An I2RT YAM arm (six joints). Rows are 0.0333 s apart.
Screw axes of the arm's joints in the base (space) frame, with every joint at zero. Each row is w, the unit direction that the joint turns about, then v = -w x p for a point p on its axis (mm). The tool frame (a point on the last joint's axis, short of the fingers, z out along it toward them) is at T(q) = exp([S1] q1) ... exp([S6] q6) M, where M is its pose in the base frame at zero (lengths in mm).
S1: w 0 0 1 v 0 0 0
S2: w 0 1 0 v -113.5 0 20
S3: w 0 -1 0 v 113.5 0 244
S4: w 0 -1 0 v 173.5 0 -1
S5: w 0 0 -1 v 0 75 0
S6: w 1 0 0 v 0 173.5 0
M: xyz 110.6 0 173.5 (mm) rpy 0 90 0 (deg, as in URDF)
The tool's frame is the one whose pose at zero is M.
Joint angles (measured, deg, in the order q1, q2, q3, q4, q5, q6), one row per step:
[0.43 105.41 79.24 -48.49 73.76 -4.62]
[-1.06 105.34 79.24 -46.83 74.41 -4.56]
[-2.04 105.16 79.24 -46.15 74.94 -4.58]
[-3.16 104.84 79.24 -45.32 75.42 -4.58]
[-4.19 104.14 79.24 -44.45 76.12 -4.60]
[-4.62 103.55 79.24 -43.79 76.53 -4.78]
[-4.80 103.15 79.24 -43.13 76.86 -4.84]
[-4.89 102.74 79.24 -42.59 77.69 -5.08]
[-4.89 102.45 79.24 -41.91 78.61 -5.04]
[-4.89 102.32 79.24 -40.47 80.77 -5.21]
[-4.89 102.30 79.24 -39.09 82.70 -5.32]
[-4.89 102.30 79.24 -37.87 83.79 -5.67]
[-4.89 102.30 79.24 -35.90 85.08 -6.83]
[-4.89 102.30 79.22 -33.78 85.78 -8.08]
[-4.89 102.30 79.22 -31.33 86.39 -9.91]
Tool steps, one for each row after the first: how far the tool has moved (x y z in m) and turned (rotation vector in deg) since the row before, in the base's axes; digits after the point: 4 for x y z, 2 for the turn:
[0.0011 -0.0095 0.0015 -0.63 -1.78 -1.69]
[-0.0003 -0.0063 0.0017 -0.53 -0.83 -1.13]
[-0.0006 -0.0071 0.0026 -0.51 -1.13 -1.27]
[-0.0016 -0.0065 0.0050 -0.76 -1.51 -1.26]
[-0.0010 -0.0027 0.0041 -0.48 -1.04 -0.54]
[-0.0004 -0.0012 0.0029 -0.39 -0.97 -0.29]
[-0.0006 -0.0006 0.0032 -0.84 -0.65 -0.37]
[-0.0001 -0.0001 0.0026 -0.92 -0.93 -0.39]
[0.0009 -0.0003 0.0028 -2.07 -1.23 -0.91]
[0.0011 -0.0003 0.0020 -1.83 -1.14 -0.87]
[0.0011 -0.0002 0.0014 -1.05 -0.79 -0.48]
[0.0019 -0.0002 0.0020 -1.24 -0.71 -0.55]
[0.0021 -0.0002 0.0018 -0.72 -0.80 -0.29]
[0.0025 -0.0002 0.0022 -0.63 -0.57 -0.24]

